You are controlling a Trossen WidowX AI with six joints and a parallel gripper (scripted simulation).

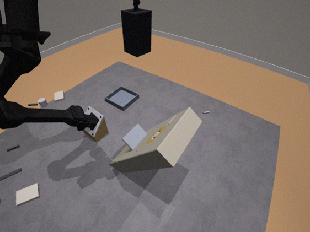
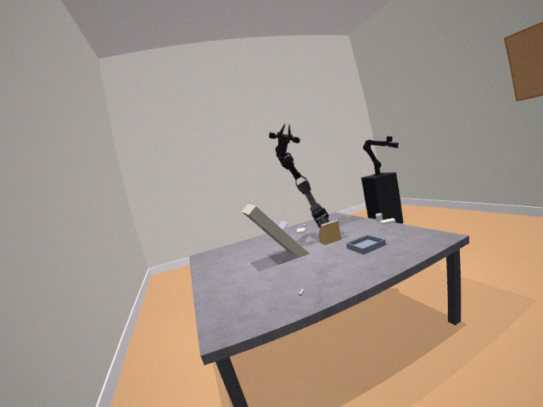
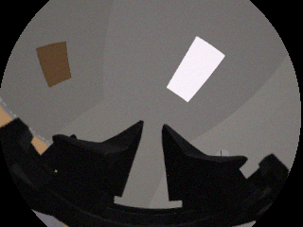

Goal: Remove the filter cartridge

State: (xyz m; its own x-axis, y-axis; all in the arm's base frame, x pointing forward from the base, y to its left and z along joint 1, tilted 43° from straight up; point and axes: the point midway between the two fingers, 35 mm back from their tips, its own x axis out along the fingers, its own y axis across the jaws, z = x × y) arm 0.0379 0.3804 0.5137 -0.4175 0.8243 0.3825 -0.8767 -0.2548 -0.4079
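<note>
Right now the round filter cartridge is 50 cm below my gripper tip, 28 cm ahead of it and 11 cm to the left of it. Also, from my gripper tip: cream service panel (57 cm below, 24 cm ahead, 11 cm to the left); small pin (74 cm below, 59 cm to the left, 24 cm ahead); blue-grey tray (74 cm below, 32 cm to the left, 20 cm behind).
</note>
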